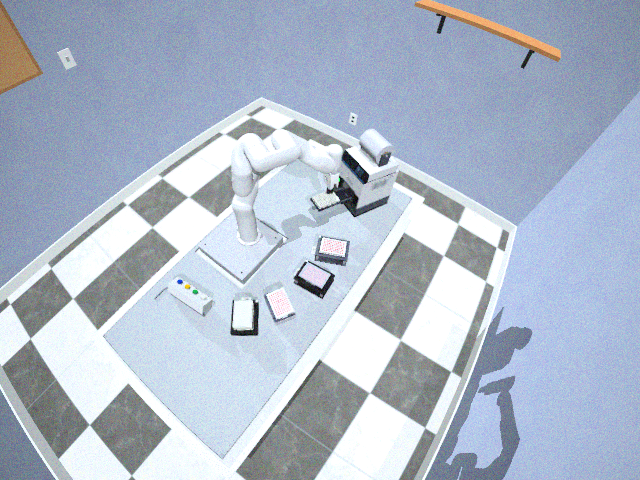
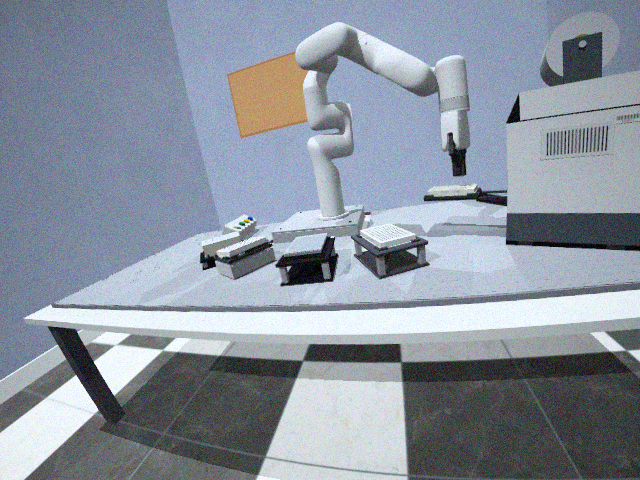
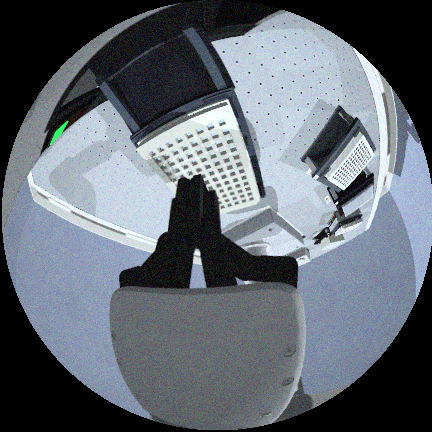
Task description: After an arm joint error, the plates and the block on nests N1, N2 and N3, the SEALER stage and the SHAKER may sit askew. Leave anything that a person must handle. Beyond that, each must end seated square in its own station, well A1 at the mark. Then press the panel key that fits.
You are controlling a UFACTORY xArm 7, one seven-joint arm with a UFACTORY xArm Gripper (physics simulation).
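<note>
My gripper [image 1: 331, 190] [image 2: 459, 174] [image 3: 195, 188] is shut and empty, its tips a little above the cream plate [image 1: 324, 199] [image 2: 454, 190] [image 3: 227, 145] on the extended dark SEALER stage [image 3: 256, 175]. A dark strip shows along the plate's machine-side edge. A red-dotted plate [image 1: 332, 246] [image 2: 387, 235] [image 3: 352, 160] lies on a grey nest. A pinkish plate [image 1: 315, 275] [image 2: 307, 245] looks tilted on a black nest. Another red-dotted plate [image 1: 279, 303] [image 2: 245, 248] is on a low white station, likely the SHAKER. A whitish block [image 1: 244, 314] sits on a black nest. Labels and A1 marks are unreadable.
The sealer body [image 1: 379, 188] [image 2: 573, 186] stands beside the gripper, with a green light [image 3: 59, 133]. The key panel [image 1: 199, 302] [image 2: 233, 227] has blue, yellow, green and white keys. The arm's base plate [image 1: 222, 253] lies between the panel and the sealer.
</note>
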